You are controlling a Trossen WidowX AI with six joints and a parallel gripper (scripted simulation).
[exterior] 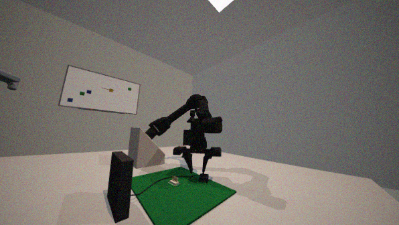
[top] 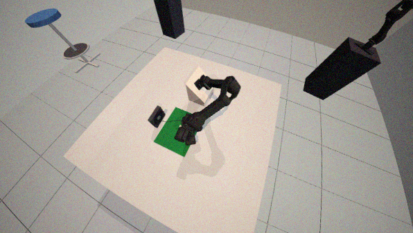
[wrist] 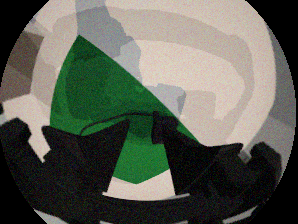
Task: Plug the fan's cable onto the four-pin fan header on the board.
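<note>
Right now the black plug is 30 mm ahead of my gripper tip, 10 mm to the left of it and 10 mm below it. The rest, counted from my gripper tip: pale four-pin header: 10 mm behind, 90 mm to the right, 20 mm below; black fan: 20 mm ahead, 250 mm to the right, 40 mm above; green board: 10 mm ahead, 90 mm to the right, 30 mm below.
</note>
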